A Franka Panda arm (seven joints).
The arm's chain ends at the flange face. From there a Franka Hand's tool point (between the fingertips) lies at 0.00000 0.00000 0.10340 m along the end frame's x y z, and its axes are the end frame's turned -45 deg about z.
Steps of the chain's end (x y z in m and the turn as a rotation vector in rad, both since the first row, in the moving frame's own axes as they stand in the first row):
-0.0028, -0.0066, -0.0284, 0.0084, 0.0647, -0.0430
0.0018, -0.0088, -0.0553, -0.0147, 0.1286, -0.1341
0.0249, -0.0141, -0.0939, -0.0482, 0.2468, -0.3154
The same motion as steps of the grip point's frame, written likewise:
0.0081, -0.0026, -0.0286, -0.0398, 0.0517, -0.0430
0.0165, 0.0049, -0.0562, -0.1013, 0.0805, -0.1341
0.0451, 0.0264, -0.0971, -0.2086, 0.1404, -0.3154

